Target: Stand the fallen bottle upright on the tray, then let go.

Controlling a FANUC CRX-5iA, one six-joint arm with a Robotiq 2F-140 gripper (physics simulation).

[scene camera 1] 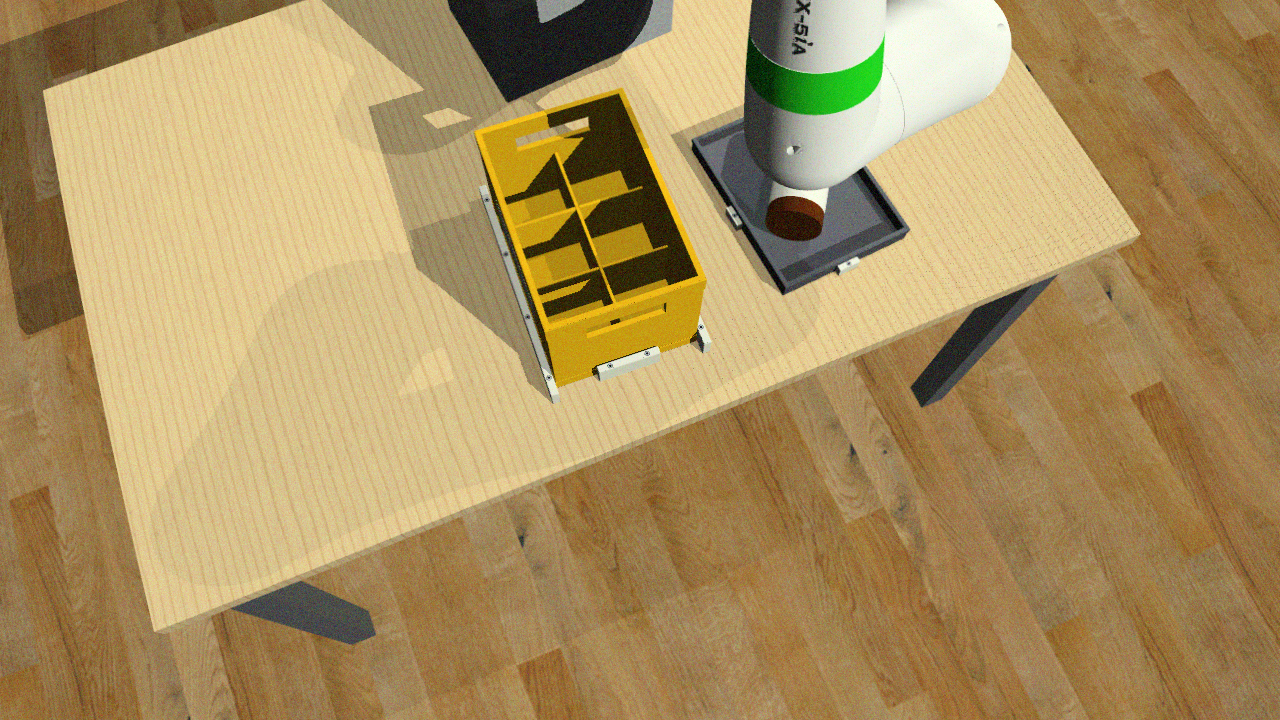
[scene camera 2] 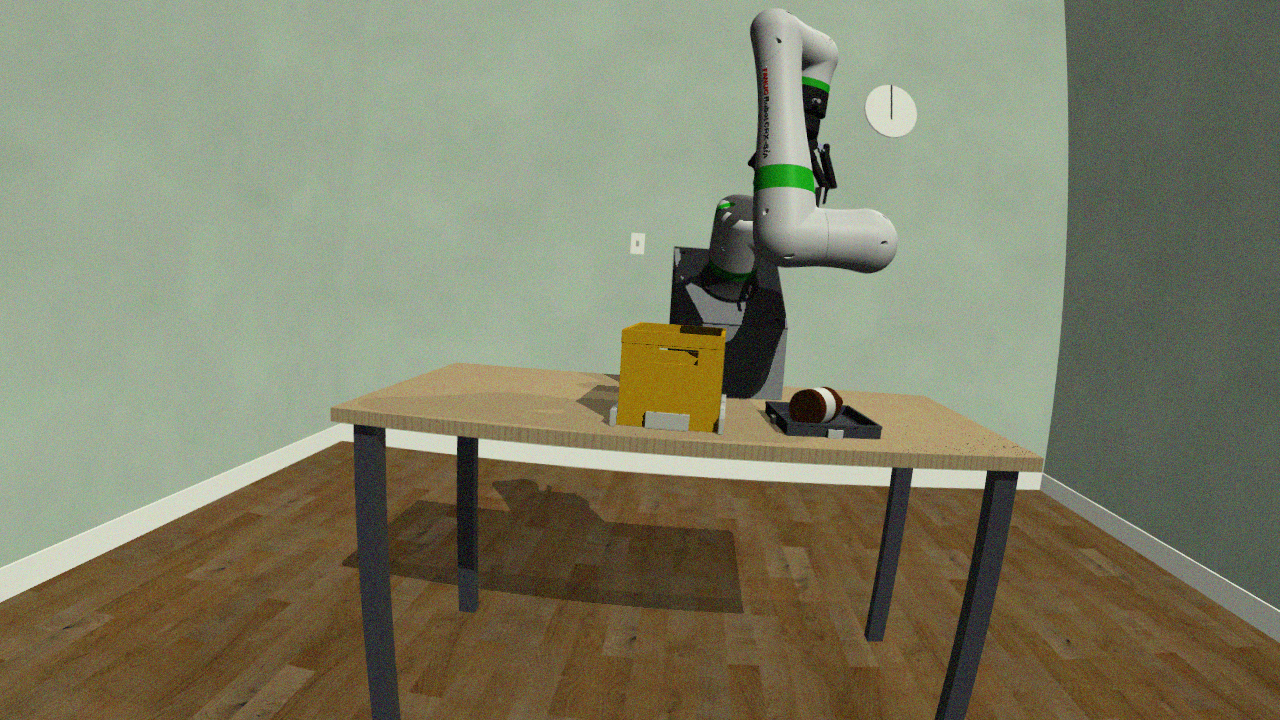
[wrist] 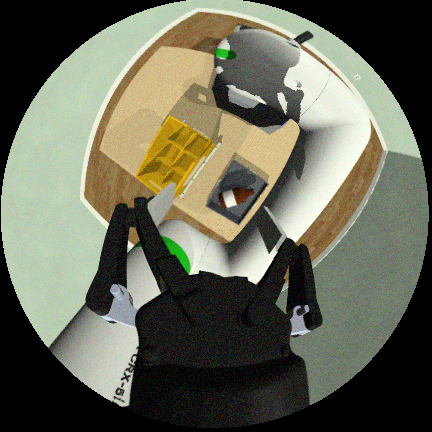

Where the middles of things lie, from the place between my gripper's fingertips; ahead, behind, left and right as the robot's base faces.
My gripper is now 3 cm short of the brown bottle (scene camera 1: 796, 215), 10 cm to the right of it and 39 cm above it.
